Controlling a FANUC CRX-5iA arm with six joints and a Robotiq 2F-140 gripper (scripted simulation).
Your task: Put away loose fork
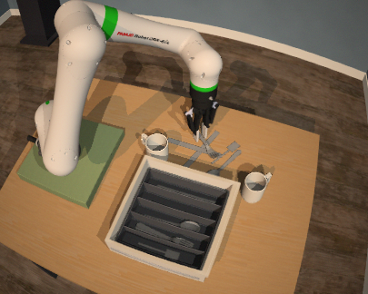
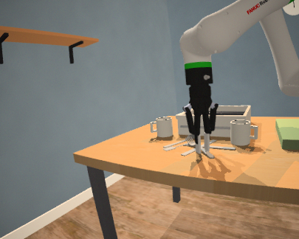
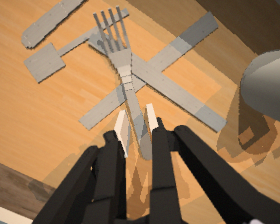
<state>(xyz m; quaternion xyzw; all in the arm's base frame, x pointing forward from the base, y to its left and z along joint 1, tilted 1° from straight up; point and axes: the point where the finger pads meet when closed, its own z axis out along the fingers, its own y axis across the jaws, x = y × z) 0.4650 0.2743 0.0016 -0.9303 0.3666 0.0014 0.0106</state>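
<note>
The cutlery tray is 380 mm to the right of my hand, 30 mm ahead of it and 20 mm above it.
</note>
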